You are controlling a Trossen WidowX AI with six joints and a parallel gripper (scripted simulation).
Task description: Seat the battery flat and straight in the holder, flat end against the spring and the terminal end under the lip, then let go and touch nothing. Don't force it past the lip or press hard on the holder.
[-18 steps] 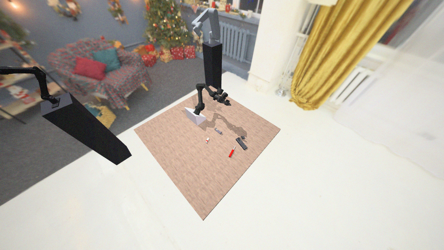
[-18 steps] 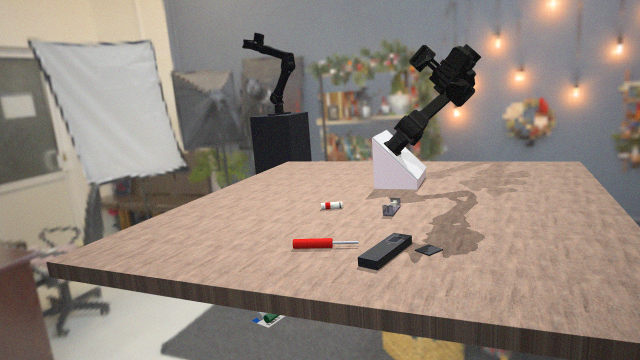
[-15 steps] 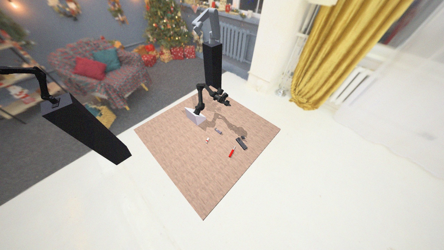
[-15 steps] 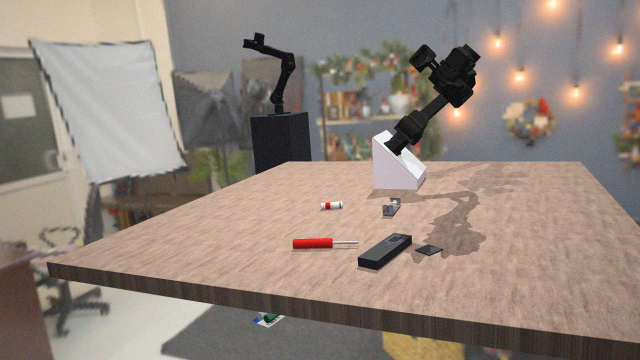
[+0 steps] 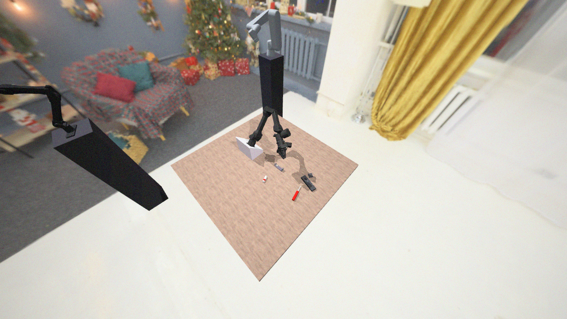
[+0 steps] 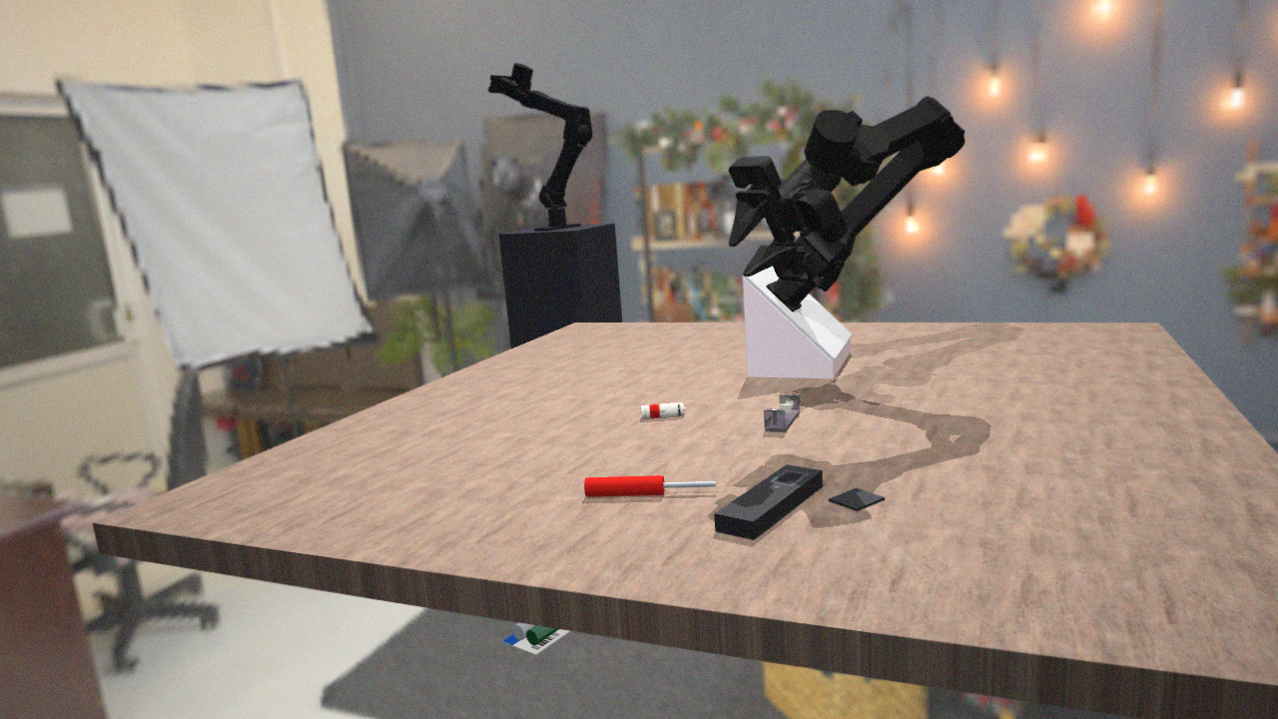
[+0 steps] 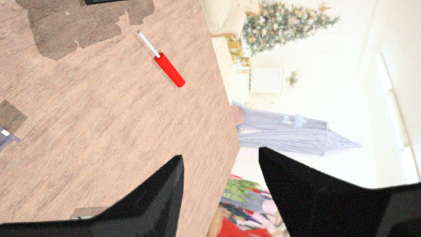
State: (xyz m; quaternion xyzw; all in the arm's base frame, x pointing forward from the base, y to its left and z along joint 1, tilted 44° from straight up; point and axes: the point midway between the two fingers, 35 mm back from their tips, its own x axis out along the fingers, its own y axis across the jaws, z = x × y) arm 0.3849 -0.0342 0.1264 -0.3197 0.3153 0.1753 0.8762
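My gripper tip is now 23 cm above the battery, 16 cm to the left of it and 8 cm past it. Also, from my gripper tip: dark cover plate: 24 cm below, 17 cm to the left, 17 cm ahead; then red-handled screwdriver: 23 cm below, 21 cm ahead, 4 cm to the right; then black remote: 23 cm below, 22 cm ahead, 9 cm to the left.
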